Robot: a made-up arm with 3 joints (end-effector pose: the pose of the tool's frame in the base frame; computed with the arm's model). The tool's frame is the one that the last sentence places.
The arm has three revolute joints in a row. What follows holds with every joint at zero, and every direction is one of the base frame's.
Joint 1 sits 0.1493 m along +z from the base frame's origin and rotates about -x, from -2.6 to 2.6 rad.
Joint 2 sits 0.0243 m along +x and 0.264 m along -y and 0.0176 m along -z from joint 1 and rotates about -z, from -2.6 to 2.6 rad.
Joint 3 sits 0.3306 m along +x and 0.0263 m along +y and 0.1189 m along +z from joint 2 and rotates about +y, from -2.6 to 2.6 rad.
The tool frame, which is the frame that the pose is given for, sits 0.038 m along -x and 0.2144 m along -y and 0.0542 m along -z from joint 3; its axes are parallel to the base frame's.
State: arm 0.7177 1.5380 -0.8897
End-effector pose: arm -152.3 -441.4 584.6 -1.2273 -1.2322 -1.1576
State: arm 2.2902 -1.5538 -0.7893
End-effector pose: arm 218.2 -22.3 69.0 -1.1719 1.1430 1.2409
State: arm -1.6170 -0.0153 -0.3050
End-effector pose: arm 337.8 -17.5 -299.3 1.6055 -0.2476 -0.2348
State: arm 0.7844 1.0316 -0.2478
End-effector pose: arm 20.5 -413.9 618.1 -0.8365 -0.6202 -0.8904
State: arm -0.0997 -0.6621 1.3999
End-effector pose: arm 353.5 -257.6 253.7 -0.3807 1.3111 0.6129
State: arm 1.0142 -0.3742 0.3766
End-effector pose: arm 349.3 -123.7 470.9 -1.0603 0.5300 0.1496
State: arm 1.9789 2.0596 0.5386
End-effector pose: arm -268.6 232.6 500.0 -0.7119 -1.5124 -1.3968
